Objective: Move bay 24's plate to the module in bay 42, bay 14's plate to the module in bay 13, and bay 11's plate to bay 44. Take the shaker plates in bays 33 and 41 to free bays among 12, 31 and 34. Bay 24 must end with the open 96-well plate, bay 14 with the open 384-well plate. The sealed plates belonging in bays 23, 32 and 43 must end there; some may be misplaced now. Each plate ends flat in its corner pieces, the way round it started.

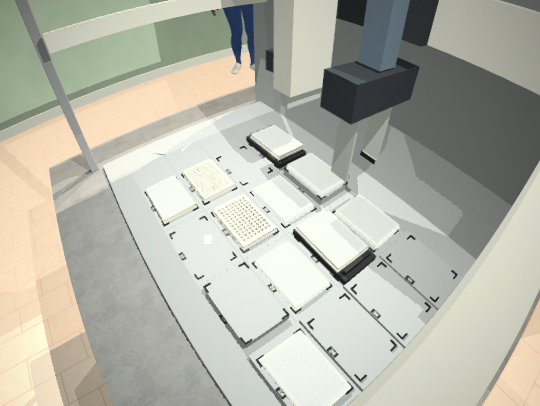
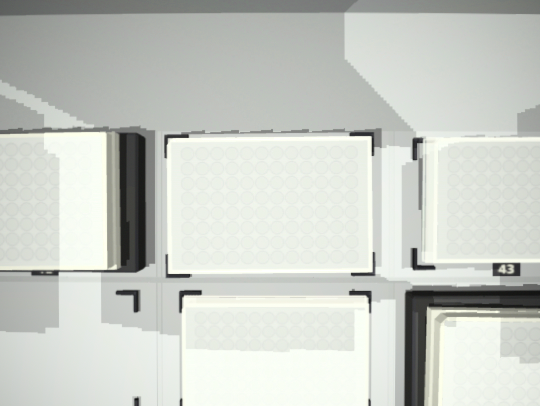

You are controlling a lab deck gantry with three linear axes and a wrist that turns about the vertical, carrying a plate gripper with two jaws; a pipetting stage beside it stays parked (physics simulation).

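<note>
My gripper [image 1: 355, 167] is open and empty, raised near bays 42 and 43. Bay 24's plate [image 1: 316, 174] [image 2: 270, 205] lies flat within the corner pieces of bay 42. Bay 24 [image 1: 352, 337] is empty. Shaker plates sit on black modules in bay 41 [image 1: 276, 141] [image 2: 50, 200] and bay 33 [image 1: 330, 240] [image 2: 490, 360]. Bay 11's plate [image 1: 171, 199] and bay 14's plate [image 1: 305, 370] are in place. The module in bay 13 [image 1: 245, 305] is bare. The open 96-well plate [image 1: 245, 222] is in bay 22, the open 384-well plate [image 1: 208, 179] in bay 21.
Pale plates stand in bay 43 [image 1: 367, 221] [image 2: 490, 200], bay 32 [image 1: 283, 199] [image 2: 275, 370] and bay 23 [image 1: 292, 275]. Bay 44 [image 1: 422, 270], bay 34 [image 1: 392, 300], bay 31 and bay 12 hold no plate. The parked pipetting stage [image 1: 305, 45] stands behind the deck.
</note>
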